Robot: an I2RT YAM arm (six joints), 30 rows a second.
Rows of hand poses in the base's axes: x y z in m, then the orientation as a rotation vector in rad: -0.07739 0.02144 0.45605 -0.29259 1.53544 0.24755; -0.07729 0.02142 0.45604 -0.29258 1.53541 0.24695; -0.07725 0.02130 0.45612 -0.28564 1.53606 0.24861; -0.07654 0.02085 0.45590 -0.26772 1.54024 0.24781; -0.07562 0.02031 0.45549 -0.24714 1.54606 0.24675; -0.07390 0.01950 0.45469 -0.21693 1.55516 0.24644; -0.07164 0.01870 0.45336 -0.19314 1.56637 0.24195; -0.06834 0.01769 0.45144 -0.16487 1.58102 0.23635; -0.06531 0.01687 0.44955 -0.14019 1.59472 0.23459; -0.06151 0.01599 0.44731 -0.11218 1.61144 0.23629; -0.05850 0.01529 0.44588 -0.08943 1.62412 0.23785; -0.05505 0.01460 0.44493 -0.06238 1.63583 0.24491; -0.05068 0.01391 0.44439 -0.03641 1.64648 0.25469; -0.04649 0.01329 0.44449 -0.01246 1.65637 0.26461; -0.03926 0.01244 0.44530 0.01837 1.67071 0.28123; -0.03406 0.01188 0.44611 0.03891 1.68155 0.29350; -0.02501 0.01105 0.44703 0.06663 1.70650 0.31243; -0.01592 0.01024 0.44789 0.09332 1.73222 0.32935
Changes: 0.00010 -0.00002 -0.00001 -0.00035 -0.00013 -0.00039; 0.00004 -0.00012 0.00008 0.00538 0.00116 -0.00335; 0.00071 -0.00045 -0.00022 0.01036 0.00464 -0.01206; 0.00092 -0.00054 -0.00041 0.01162 0.00639 -0.01397; 0.00172 -0.00081 -0.00080 0.01769 0.01031 -0.01969; 0.00226 -0.00080 -0.00133 0.01066 0.01164 -0.01829; 0.00330 -0.00101 -0.00192 0.01225 0.01530 -0.02184; 0.00303 -0.00082 -0.00189 0.01249 0.01479 -0.01702; 0.00380 -0.00088 -0.00224 0.01629 0.01853 -0.01691; 0.00301 -0.00070 -0.00143 0.01339 0.01431 -0.01355; 0.00345 -0.00069 -0.00095 0.01958 0.01432 -0.01291; 0.00437 -0.00069 -0.00054 0.02073 0.01358 -0.01051; 0.00419 -0.00062 0.00010 0.01963 0.01281 -0.00908; 0.00723 -0.00085 0.00081 0.02749 0.01858 -0.00918; 0.00520 -0.00056 0.00081 0.01888 0.01387 -0.00525; 0.00905 -0.00083 0.00092 0.02580 0.02923 -0.00469; 0.00909 -0.00081 0.00086 0.02360 0.02995 -0.00498
